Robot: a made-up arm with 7 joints. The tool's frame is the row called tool. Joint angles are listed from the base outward.
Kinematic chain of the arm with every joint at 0, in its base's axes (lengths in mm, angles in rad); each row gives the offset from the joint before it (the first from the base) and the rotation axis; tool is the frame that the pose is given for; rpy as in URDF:
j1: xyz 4.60 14.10 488.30 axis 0 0.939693 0.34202
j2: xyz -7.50 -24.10 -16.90 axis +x
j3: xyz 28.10 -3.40 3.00 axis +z
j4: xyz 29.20 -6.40 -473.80 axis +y
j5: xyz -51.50 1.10 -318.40 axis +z
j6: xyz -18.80 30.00 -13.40 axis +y
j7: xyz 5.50 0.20 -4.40 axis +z
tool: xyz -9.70 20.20 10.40 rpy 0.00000 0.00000 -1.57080
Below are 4 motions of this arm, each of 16 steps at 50 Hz.
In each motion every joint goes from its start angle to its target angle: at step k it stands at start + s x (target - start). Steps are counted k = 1, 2, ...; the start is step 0. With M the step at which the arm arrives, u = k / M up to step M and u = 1 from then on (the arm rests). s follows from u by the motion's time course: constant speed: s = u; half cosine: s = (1 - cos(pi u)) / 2; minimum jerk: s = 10 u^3 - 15 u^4 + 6 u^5.
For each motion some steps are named. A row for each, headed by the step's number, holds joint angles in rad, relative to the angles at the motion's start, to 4 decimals.
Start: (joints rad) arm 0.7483 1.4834 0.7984 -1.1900 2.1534 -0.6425 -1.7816
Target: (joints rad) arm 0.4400 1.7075 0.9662 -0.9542 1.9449 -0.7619 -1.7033
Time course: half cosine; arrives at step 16
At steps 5, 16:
5: -0.0685 0.0498 0.0373 0.0524 -0.0463 -0.0265 0.0174
16: -0.3083 0.2241 0.1678 0.2358 -0.2085 -0.1194 0.0783

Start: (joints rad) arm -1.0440 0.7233 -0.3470 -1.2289 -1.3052 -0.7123 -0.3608
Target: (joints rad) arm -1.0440 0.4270 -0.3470 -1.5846 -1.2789 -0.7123 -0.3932
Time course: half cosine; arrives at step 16
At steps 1, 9, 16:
1: 0.0000 -0.0028 0.0000 -0.0034 0.0003 0.0000 -0.0003
9: 0.0000 -0.1771 0.0000 -0.2125 0.0157 0.0000 -0.0194
16: 0.0000 -0.2963 0.0000 -0.3557 0.0263 0.0000 -0.0324

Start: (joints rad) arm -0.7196 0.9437 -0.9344 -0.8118 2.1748 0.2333 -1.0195
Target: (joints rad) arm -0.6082 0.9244 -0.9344 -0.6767 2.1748 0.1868 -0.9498
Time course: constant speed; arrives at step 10
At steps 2, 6, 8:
2: 0.0223 -0.0039 0.0000 0.0270 0.0000 -0.0093 0.0139
6: 0.0668 -0.0116 0.0000 0.0811 0.0000 -0.0279 0.0418
8: 0.0891 -0.0154 0.0000 0.1081 0.0000 -0.0372 0.0558

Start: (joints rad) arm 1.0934 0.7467 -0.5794 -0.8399 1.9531 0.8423 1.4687
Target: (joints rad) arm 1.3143 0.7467 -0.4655 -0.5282 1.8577 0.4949 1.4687
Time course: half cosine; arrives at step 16
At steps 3, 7, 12, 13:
3: 0.0186 0.0000 0.0096 0.0263 -0.0080 -0.0293 0.0000
7: 0.0889 0.0000 0.0458 0.1254 -0.0384 -0.1398 0.0000
12: 0.1885 0.0000 0.0972 0.2661 -0.0814 -0.2965 0.0000
13: 0.2023 0.0000 0.1043 0.2854 -0.0874 -0.3181 0.0000

